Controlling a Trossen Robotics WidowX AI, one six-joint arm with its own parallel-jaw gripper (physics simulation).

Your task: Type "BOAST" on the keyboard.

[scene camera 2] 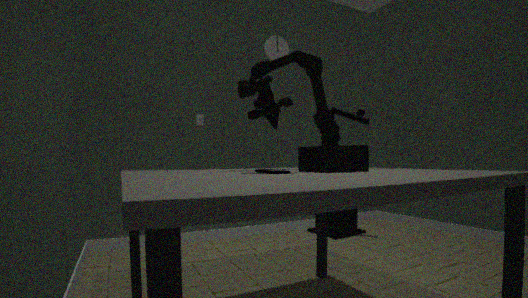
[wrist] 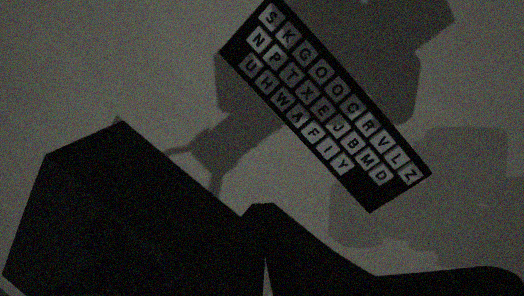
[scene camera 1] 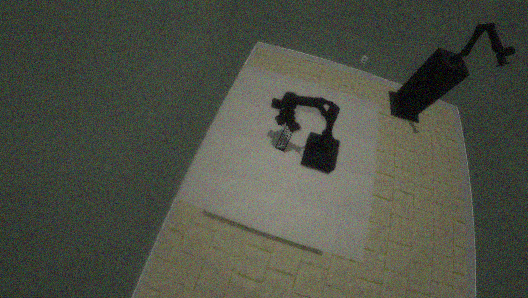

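Where they show: gripper, fingertip midpoint: [scene camera 2: 275, 128] [wrist: 262, 213] [scene camera 1: 289, 128]; arm's base at its link origin: [scene camera 2: 329, 146] [scene camera 1: 324, 146].
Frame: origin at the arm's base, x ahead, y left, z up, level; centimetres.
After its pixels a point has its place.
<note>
The keyboard [scene camera 1: 283, 140] {x 28.2, y -1.7, z -9.7 cm} [scene camera 2: 272, 171] {x 33.0, y 4.8, z -10.1 cm} [wrist: 316, 102] {x 27.7, y -3.5, z -9.5 cm} is a small black board with light letter keys, lying on the table. It slants from upper left to lower right in the wrist view. There the S key [wrist: 270, 17] {x 31.2, y 3.9, z -9.5 cm} is at the top, the T key [wrist: 290, 76] {x 28.2, y -0.3, z -9.5 cm} and the A key [wrist: 297, 117] {x 25.6, y -2.9, z -9.5 cm} are near the middle, and the B key [wrist: 352, 143] {x 26.7, y -8.4, z -9.5 cm} is farther down right. Two neighbouring keys look like O or Q; noise blurs them. My gripper [scene camera 2: 276, 128] {x 26.4, y -3.0, z 6.8 cm} [wrist: 262, 213] {x 26.4, y -3.0, z 6.8 cm} is shut and empty, pointing down, well above the table. In the wrist view its tips lie below and left of the keyboard.
The white table [scene camera 1: 240, 185] {x 49.3, y 37.9, z -11.1 cm} [scene camera 2: 175, 186] {x 77.4, y 37.7, z -11.1 cm} carries the arm's box base [scene camera 1: 320, 152] {x 2.2, y 5.3, z -0.2 cm} [scene camera 2: 333, 159] {x 10.0, y 13.1, z -5.9 cm}, close beside the keyboard. Arm shadows fall on the table and part of the keyboard. A second arm on a dark pedestal [scene camera 1: 430, 82] stands beyond the table.
</note>
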